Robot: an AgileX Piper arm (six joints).
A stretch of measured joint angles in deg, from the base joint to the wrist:
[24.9 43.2 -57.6 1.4 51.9 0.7]
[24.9 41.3 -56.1 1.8 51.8 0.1]
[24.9 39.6 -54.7 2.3 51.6 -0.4]
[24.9 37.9 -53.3 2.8 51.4 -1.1]
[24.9 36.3 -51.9 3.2 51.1 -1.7]
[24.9 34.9 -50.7 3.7 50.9 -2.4]
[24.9 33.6 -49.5 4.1 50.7 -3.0]
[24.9 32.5 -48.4 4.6 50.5 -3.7]
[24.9 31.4 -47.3 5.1 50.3 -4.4]
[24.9 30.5 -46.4 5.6 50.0 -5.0]
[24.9 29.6 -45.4 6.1 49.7 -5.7]
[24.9 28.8 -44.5 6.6 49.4 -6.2]
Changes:
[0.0 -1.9 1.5 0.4 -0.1 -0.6]
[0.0 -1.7 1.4 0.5 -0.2 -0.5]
[0.0 -1.7 1.4 0.5 -0.2 -0.7]
[0.0 -1.6 1.4 0.4 -0.3 -0.6]
[0.0 -1.4 1.2 0.5 -0.2 -0.7]
[0.0 -1.3 1.2 0.4 -0.2 -0.6]
[0.0 -1.1 1.1 0.5 -0.2 -0.7]
[0.0 -1.1 1.1 0.5 -0.2 -0.7]
[0.0 -0.9 0.9 0.5 -0.3 -0.6]
[0.0 -0.9 1.0 0.5 -0.3 -0.7]
[0.0 -0.8 0.9 0.5 -0.3 -0.5]

